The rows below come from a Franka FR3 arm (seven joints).
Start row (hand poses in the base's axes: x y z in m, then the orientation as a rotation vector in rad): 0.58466, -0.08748, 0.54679, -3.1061, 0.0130, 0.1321
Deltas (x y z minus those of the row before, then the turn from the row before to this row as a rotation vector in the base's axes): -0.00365, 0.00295, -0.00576, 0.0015, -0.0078, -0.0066; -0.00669, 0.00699, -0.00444, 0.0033, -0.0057, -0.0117; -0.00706, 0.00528, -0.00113, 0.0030, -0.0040, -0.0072; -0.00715, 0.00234, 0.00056, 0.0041, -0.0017, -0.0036; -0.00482, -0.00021, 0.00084, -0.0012, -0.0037, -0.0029; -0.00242, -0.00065, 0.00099, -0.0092, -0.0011, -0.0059; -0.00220, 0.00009, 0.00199, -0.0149, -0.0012, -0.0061; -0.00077, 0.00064, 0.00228, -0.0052, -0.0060, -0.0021
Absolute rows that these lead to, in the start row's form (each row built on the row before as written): 0.58101, -0.08453, 0.54103, -3.1047, 0.0229, 0.1198; 0.57432, -0.07754, 0.53659, -3.1011, 0.0407, 0.1105; 0.56726, -0.07226, 0.53546, -3.0979, 0.0515, 0.1040; 0.56011, -0.06992, 0.53602, -3.0937, 0.0567, 0.1012; 0.55529, -0.07013, 0.53686, -3.0948, 0.0611, 0.0954; 0.55287, -0.07078, 0.53785, -3.1036, 0.0708, 0.0935; 0.55067, -0.07069, 0.53984, -3.1181, 0.0813, 0.0914; 0.54990, -0.07005, 0.54212, -3.1233, 0.0848, 0.0819
